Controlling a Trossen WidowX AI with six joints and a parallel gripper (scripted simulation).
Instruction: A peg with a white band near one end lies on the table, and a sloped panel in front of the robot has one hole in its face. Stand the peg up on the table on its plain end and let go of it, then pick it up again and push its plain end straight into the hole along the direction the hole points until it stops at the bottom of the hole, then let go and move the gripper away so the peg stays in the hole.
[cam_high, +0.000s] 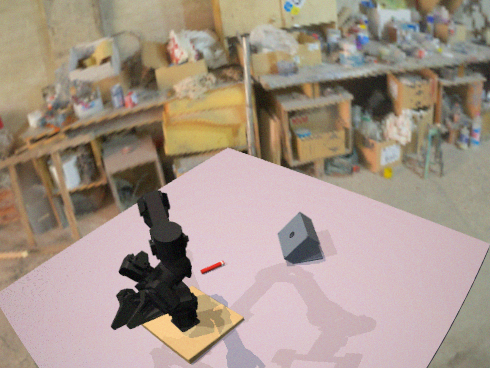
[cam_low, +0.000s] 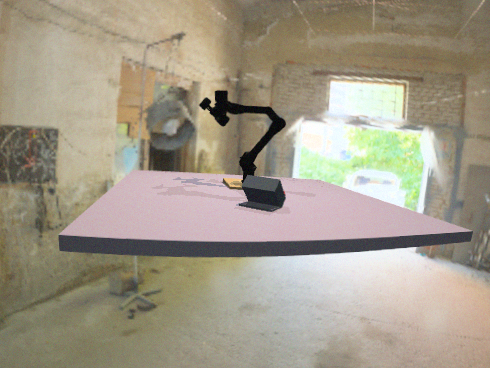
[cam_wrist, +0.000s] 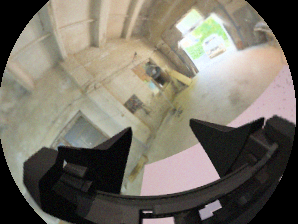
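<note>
Now: the red peg 460 mm ahead of my gripper tip, 370 mm below it and 350 mm to the left of it. Also, from my gripper tip: sloped panel: 690 mm ahead, 320 mm below, 210 mm to the left; then grey foot plate: 710 mm ahead, 370 mm below, 200 mm to the left.
</note>
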